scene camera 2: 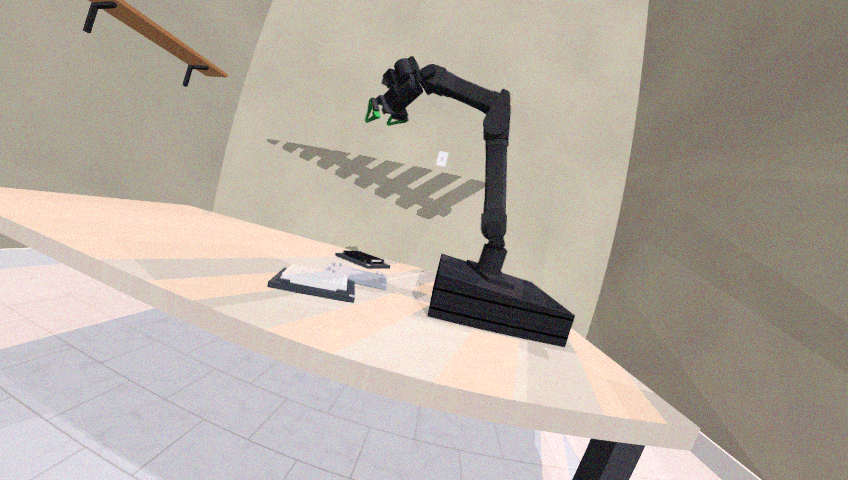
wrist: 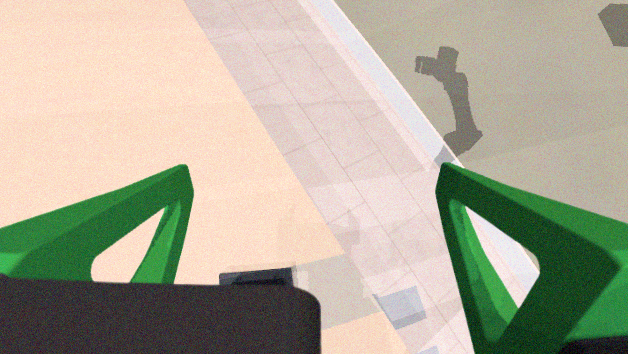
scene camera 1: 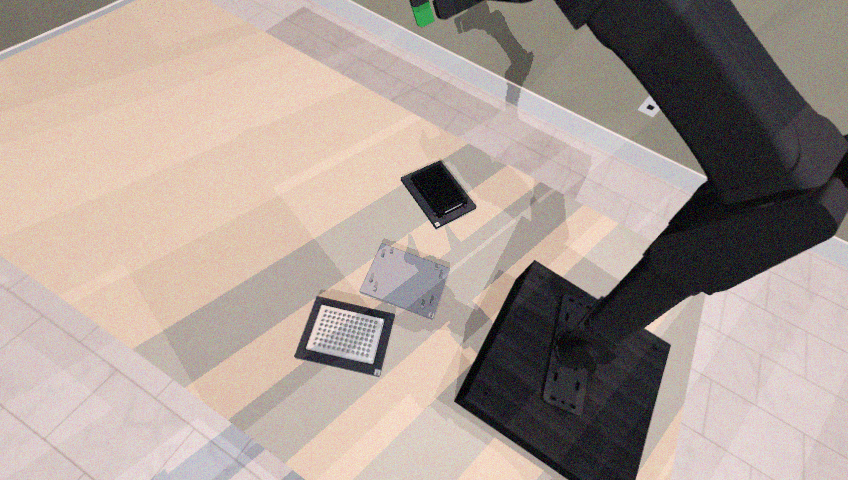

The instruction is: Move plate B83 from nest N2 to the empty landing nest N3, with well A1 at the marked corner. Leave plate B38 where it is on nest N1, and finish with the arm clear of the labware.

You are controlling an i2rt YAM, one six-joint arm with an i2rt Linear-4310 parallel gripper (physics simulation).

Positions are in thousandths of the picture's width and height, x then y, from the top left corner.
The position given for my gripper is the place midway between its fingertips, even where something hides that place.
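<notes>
Open, my gripper (scene camera 2: 444, 255) holds nothing, and the wrist view shows my gripper (wrist: 501, 501) too. I see a black plate (scene camera 1: 523, 409) and a grey plate holder (scene camera 2: 426, 578). There is also a white multi-well plate (scene camera 1: 398, 693), which scene camera 2 shows as well (scene camera 2: 350, 572), while in the wrist view the white multi-well plate is out of frame.
</notes>
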